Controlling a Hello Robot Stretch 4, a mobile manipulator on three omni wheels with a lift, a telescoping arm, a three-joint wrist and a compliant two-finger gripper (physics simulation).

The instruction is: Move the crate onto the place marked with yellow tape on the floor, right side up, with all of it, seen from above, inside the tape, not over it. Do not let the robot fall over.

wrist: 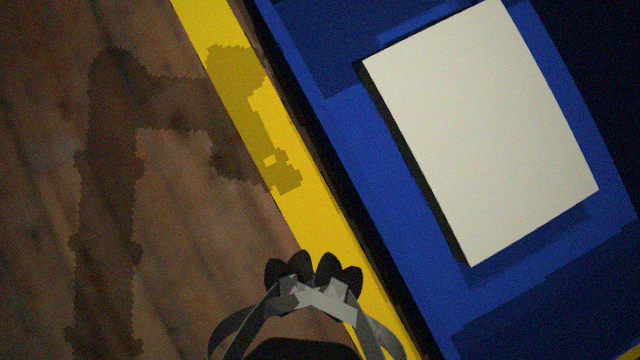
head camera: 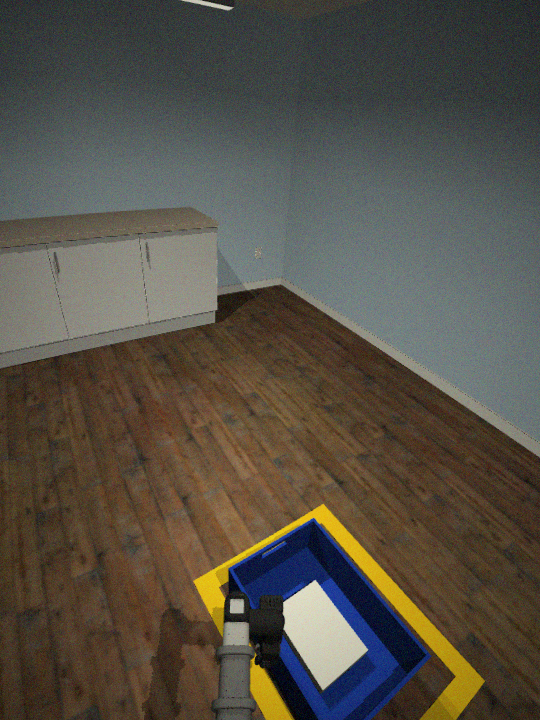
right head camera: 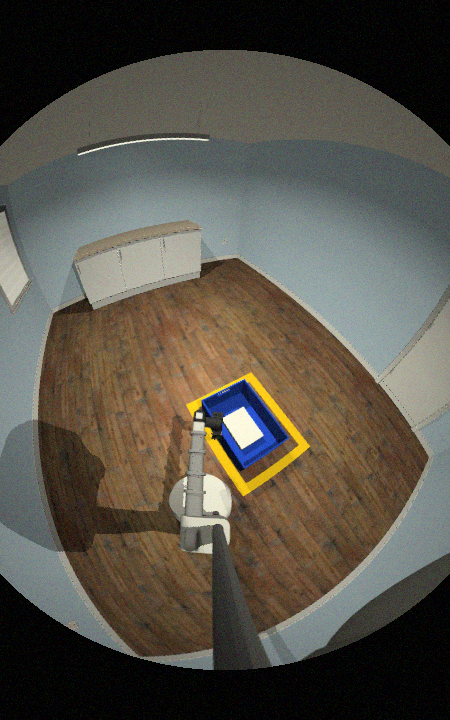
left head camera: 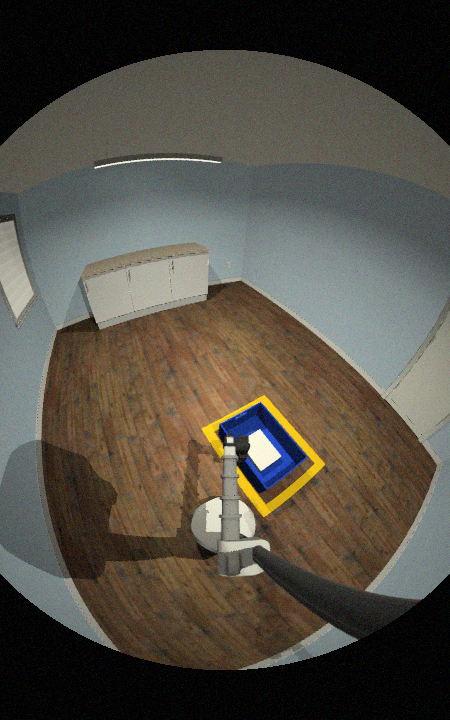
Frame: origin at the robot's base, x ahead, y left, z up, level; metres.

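Seen in the pictures: gripper, fingertip midpoint: [wrist: 314, 271] [head camera: 265, 663] [right head camera: 215, 438] [left head camera: 237, 461].
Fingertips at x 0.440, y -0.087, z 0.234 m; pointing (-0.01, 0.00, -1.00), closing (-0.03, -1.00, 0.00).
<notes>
Offsets run from my fingertips to a thing's top centre.
The blue crate @[dy -0.204, dx +0.158, dz -0.041 m] [head camera: 290, 572] [left head camera: 244, 427] [right head camera: 233, 406] [wrist: 360, 150] stands right side up, a white box @[dy -0.209, dx +0.150, dz -0.190 m] [head camera: 325, 633] [left head camera: 264, 450] [right head camera: 242, 426] [wrist: 480, 130] inside it. Yellow tape [head camera: 402, 604] [left head camera: 291, 487] [right head camera: 278, 464] [wrist: 320, 215] surrounds it. Floor shows between crate and tape at the near right end; a thin dark strip separates them along the left long side in the wrist view. Clearance at the far end is hard to tell. My gripper [head camera: 264, 660] [left head camera: 241, 457] [right head camera: 215, 435] [wrist: 314, 271] is shut and empty, above the left tape strip, beside the crate's wall.
My round white base [left head camera: 204, 523] [right head camera: 183, 499] stands near the tape's left near corner. A low white cabinet [head camera: 95, 284] [left head camera: 151, 289] [right head camera: 143, 262] stands against the back wall. A light door [left head camera: 432, 371] [right head camera: 424, 361] is at the right. My shadow falls on the floor at left.
</notes>
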